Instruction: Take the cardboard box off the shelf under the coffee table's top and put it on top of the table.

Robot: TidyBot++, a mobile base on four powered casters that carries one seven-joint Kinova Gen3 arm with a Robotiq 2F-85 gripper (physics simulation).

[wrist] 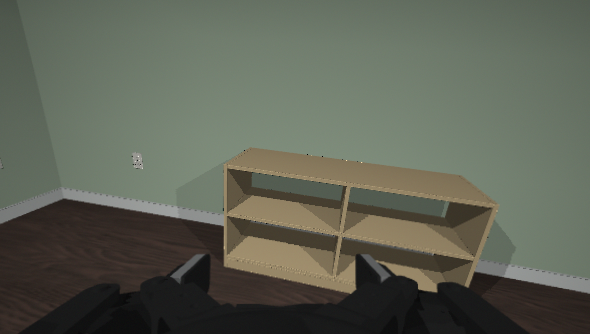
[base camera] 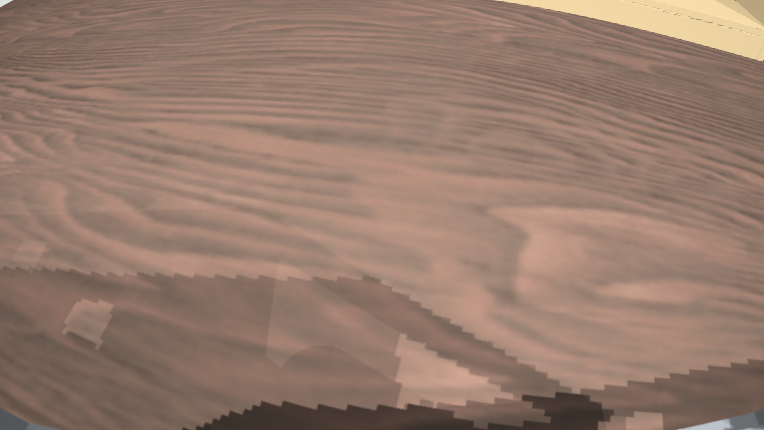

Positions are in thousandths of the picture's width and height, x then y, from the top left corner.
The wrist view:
my gripper: 481, 810
tan open bookcase: 775, 720
